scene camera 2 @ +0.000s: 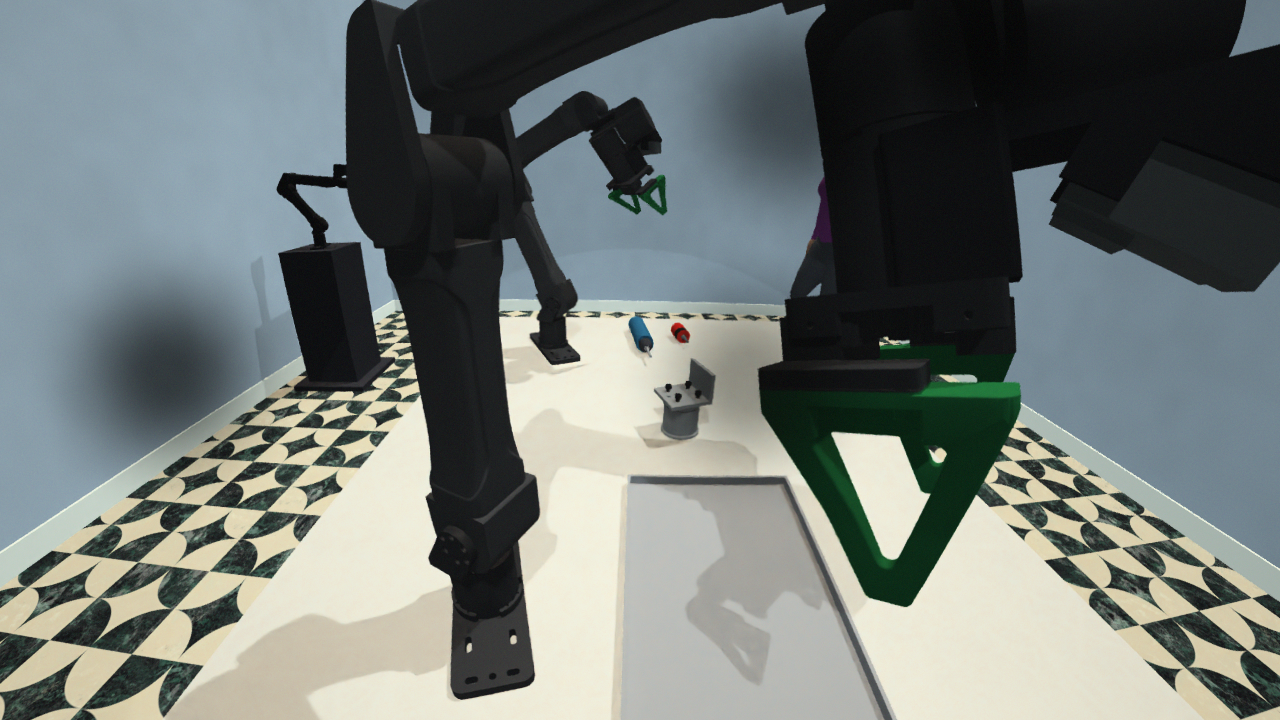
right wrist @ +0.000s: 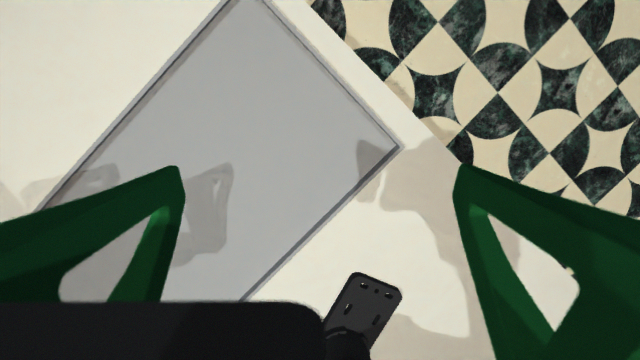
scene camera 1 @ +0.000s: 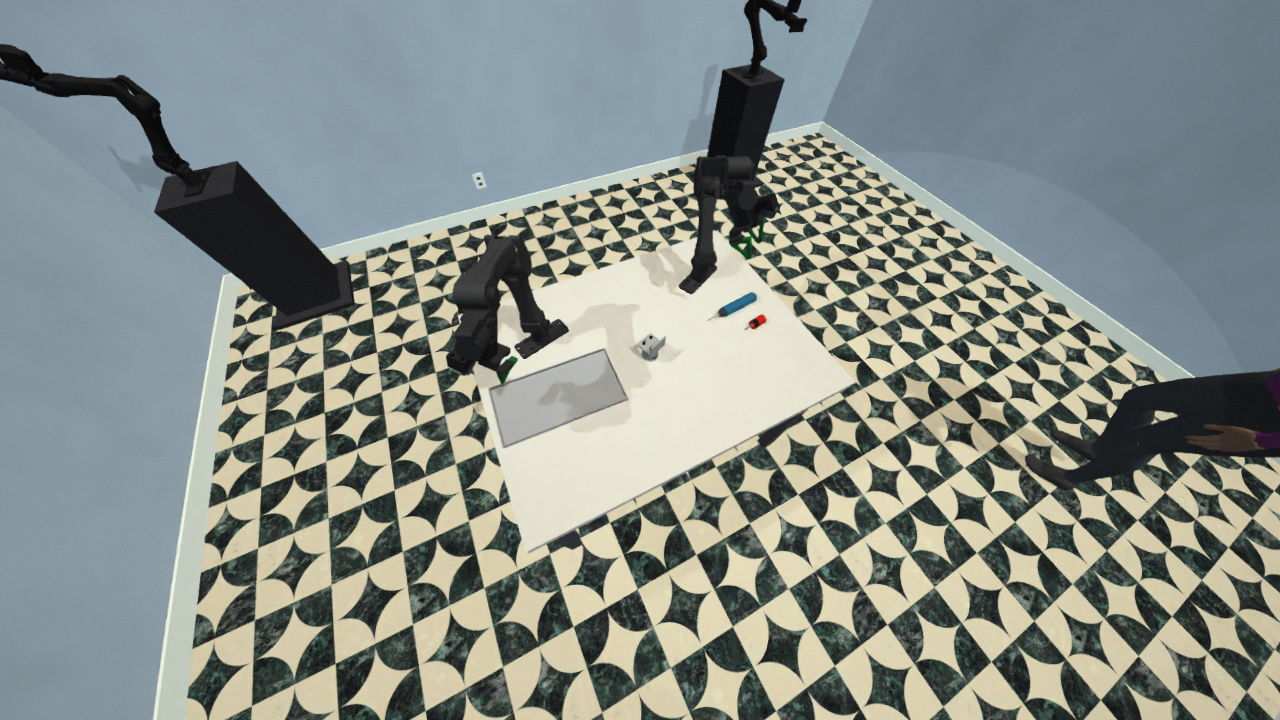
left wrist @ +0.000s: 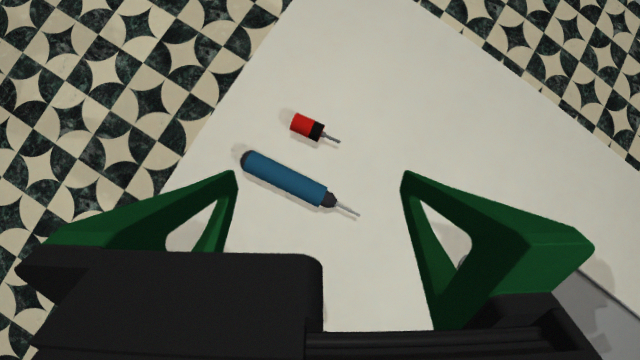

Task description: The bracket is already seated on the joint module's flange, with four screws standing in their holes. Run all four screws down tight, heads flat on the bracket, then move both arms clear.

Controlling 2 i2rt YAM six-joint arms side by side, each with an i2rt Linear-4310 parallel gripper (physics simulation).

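Seen in the pictures: left gripper, between the fingertips: (scene camera 2: 651, 213) (scene camera 1: 754, 250) (left wrist: 319, 179); right gripper, between the fingertips: (scene camera 2: 917, 536) (right wrist: 318, 180) (scene camera 1: 486, 375); left arm's base, origin of its link: (scene camera 2: 553, 348) (scene camera 1: 698, 277); right arm's base, origin of its link: (scene camera 2: 489, 598) (right wrist: 338, 344) (scene camera 1: 542, 339).
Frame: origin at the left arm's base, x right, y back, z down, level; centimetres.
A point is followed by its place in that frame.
Note:
The grey bracket (scene camera 1: 656, 340) @(x 41.1, y -8.7, z -6.6 cm) (scene camera 2: 702, 381) @(x 44.8, y -11.0, z -8.8 cm) sits on the round joint module (scene camera 2: 680, 421) @(x 46.0, y -6.5, z -3.3 cm) near the table's middle. Several dark screws (scene camera 2: 677, 397) @(x 45.5, y -6.0, z -7.4 cm) stand in its flat plate, heads showing above it; their exact height is too small to tell. A blue screwdriver (scene camera 1: 739, 304) @(x 5.0, y -22.1, z -3.8 cm) (scene camera 2: 640, 333) @(x 8.5, y -18.8, z -3.9 cm) (left wrist: 286, 179) @(x 3.9, y -21.2, z -4.1 cm) and a short red driver (scene camera 1: 759, 321) @(x 6.8, y -32.1, z -3.1 cm) (scene camera 2: 680, 332) @(x 8.7, y -29.9, z -2.8 cm) (left wrist: 303, 125) @(x 5.5, y -31.3, z -3.4 cm) lie on the table. My left gripper (scene camera 2: 650, 212) @(x 7.8, y -20.8, z -31.6 cm) (left wrist: 319, 179) @(x 7.8, y -20.8, z -31.6 cm) is open and empty, high above the table and the drivers. My right gripper (scene camera 2: 913, 544) @(x 90.4, y 11.5, z -26.1 cm) (right wrist: 318, 180) @(x 90.4, y 11.5, z -26.1 cm) is open and empty, above the tray's end of the table, away from the bracket.
A shallow grey tray (scene camera 1: 563, 423) @(x 82.7, y -3.6, z -1.4 cm) (scene camera 2: 707, 479) @(x 57.9, y -3.6, z -1.2 cm) (right wrist: 320, 224) @(x 79.5, y 19.0, z -1.4 cm) lies beside the right arm's base (scene camera 2: 492, 662) @(x 71.6, y 28.0, z -1.0 cm) (right wrist: 367, 300) @(x 71.4, y 27.6, z -1.0 cm). Two dark pedestals (scene camera 1: 255, 241) (scene camera 1: 745, 107) bearing other arms stand by the wall. A person's legs (scene camera 1: 1154, 420) show at the right of scene camera 1.

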